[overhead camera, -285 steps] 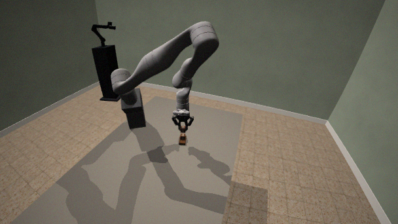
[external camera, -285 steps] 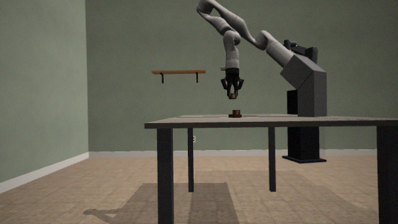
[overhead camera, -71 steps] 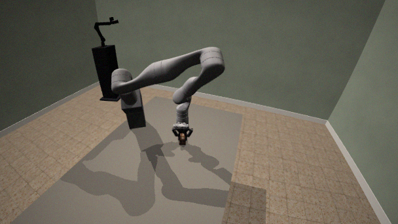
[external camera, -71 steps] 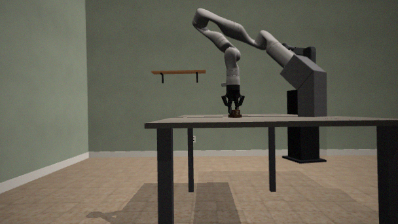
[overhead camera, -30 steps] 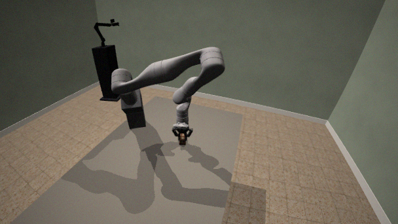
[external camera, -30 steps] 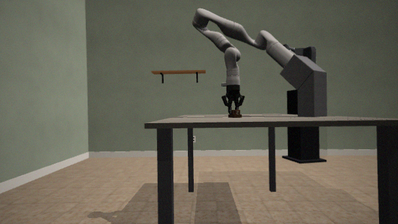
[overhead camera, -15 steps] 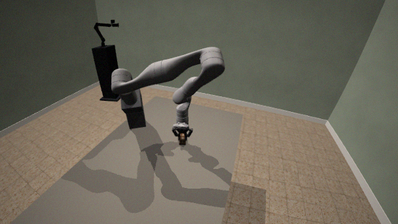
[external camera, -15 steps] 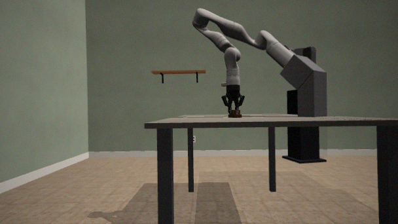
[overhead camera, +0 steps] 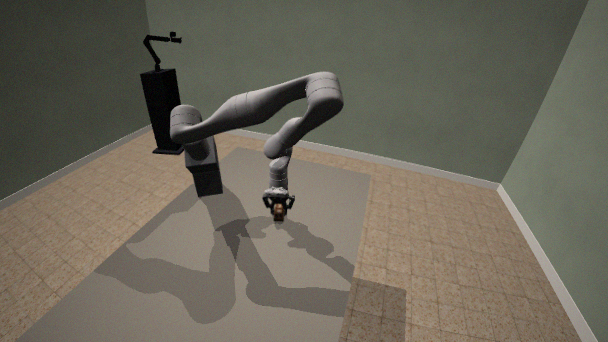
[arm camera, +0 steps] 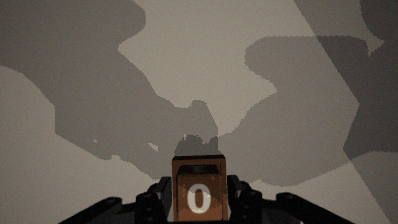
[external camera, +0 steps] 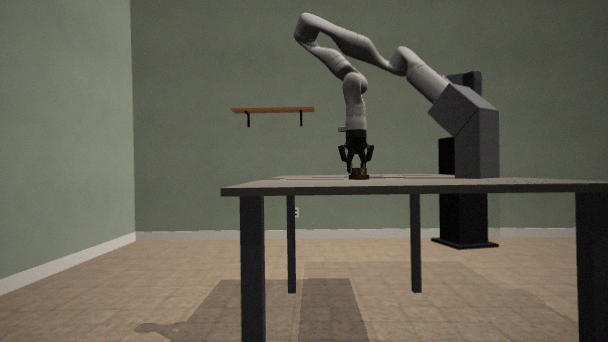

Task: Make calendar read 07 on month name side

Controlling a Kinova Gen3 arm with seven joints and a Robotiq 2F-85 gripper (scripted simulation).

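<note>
The calendar tray is 3 cm below my hand and 2 cm to the left of it.
</note>
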